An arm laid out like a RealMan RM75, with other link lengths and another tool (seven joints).
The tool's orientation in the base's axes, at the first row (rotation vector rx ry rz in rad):
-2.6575 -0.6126 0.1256
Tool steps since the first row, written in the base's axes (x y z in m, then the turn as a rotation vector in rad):
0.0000 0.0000 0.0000 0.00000 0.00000 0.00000
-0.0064 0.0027 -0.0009 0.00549 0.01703 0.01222
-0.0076 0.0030 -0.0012 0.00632 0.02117 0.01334
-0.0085 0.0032 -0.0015 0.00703 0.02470 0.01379
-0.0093 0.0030 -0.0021 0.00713 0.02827 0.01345
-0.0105 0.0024 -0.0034 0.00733 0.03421 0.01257
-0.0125 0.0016 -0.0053 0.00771 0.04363 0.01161
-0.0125 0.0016 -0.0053 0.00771 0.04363 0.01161
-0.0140 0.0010 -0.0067 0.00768 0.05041 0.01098
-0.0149 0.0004 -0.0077 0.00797 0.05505 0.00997
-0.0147 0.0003 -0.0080 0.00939 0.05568 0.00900
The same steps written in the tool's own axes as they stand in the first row. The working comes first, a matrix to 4 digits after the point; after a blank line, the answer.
The tool's axes in the first row as the columns of a matrix, in the base's axes (used below as rounded here):
0.8994 0.4002 -0.1756
0.4370 -0.8200 0.3696
0.0039 -0.4091 -0.9125

0.0000 0.0000 0.0000 0.00000 0.00000 0.00000
-0.0046 -0.0044 0.0029 0.01243 -0.01677 -0.00582
-0.0055 -0.0050 0.0035 0.01499 -0.02029 -0.00546
-0.0063 -0.0054 0.0040 0.01717 -0.02308 -0.00469
-0.0071 -0.0053 0.0047 0.01882 -0.02583 -0.00308
-0.0084 -0.0048 0.0058 0.02159 -0.03026 -0.00011
-0.0106 -0.0041 0.0076 0.02605 -0.03744 0.00418
-0.0106 -0.0041 0.0076 0.02605 -0.03744 0.00418
-0.0122 -0.0037 0.0089 0.02898 -0.04275 0.00726
-0.0133 -0.0031 0.0098 0.03126 -0.04603 0.00985
-0.0131 -0.0029 0.0100 0.03281 -0.04558 0.01072

